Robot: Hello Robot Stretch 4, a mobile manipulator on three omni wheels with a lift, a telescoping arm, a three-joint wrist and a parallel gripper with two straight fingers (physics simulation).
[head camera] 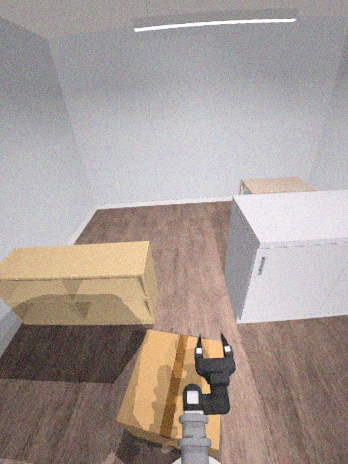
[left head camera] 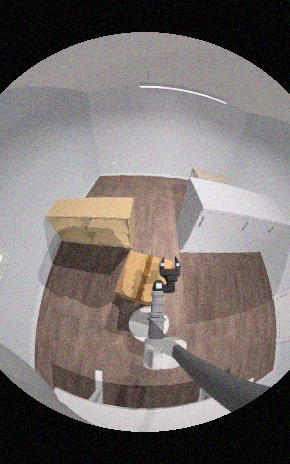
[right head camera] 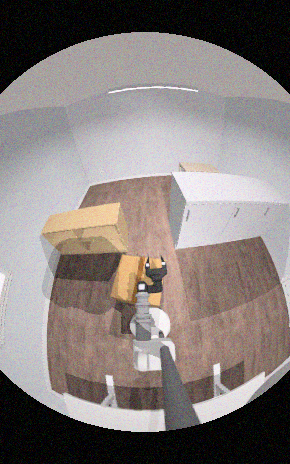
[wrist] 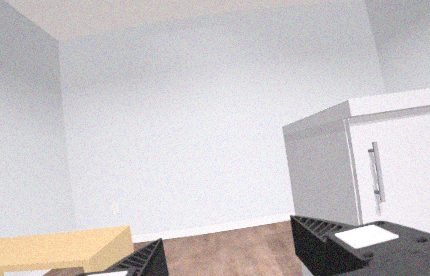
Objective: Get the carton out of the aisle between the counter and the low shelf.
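Seen in the pictures: gripper, fingertip midpoint: (head camera: 210, 334) (left head camera: 168, 256) (right head camera: 154, 255) (wrist: 229, 246); robot's base, link origin: (left head camera: 147, 323) (right head camera: 150, 324).
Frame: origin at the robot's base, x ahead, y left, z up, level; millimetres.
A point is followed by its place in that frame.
The orange-brown carton (head camera: 150, 380) {z 379, x 455, y 211 mm} (left head camera: 132, 272) {z 379, x 490, y 198 mm} (right head camera: 126, 280) {z 379, x 443, y 193 mm} with a darker tape strip stands on the floor right in front of the robot's base, slightly turned, near the opening between the low shelf and the counter. My gripper (head camera: 213, 345) (left head camera: 170, 262) (right head camera: 155, 262) (wrist: 229, 246) {z 749, x 501, y -81 mm} is open and empty, its fingers pointing forward above the carton's right part. The arm and wrist hide some of the carton. The low shelf (head camera: 80, 260) {z 583, x 1163, y 801 mm} (left head camera: 92, 207) {z 583, x 1148, y 771 mm} (right head camera: 82, 220) {z 583, x 1107, y 750 mm} (wrist: 65, 245) {z 583, x 1162, y 449 mm} is ahead on the left. The white counter (head camera: 295, 215) {z 883, x 1166, y -701 mm} (left head camera: 225, 200) {z 883, x 1093, y -715 mm} (right head camera: 225, 189) {z 883, x 1099, y -905 mm} (wrist: 320, 170) {z 710, x 1144, y -383 mm} is ahead on the right.
A light wooden piece of furniture (head camera: 277, 184) {z 423, x 2837, y -1385 mm} (left head camera: 210, 175) {z 423, x 2808, y -1327 mm} (right head camera: 197, 167) {z 423, x 2769, y -1288 mm} stands behind the counter. The aisle floor (head camera: 185, 265) {z -26, x 1706, y 17 mm} runs between shelf and counter to the back wall (head camera: 190, 125) {z 1226, x 3284, y -151 mm}. White furniture with legs (left head camera: 98, 382) (right head camera: 110, 385) stands behind the robot's base.
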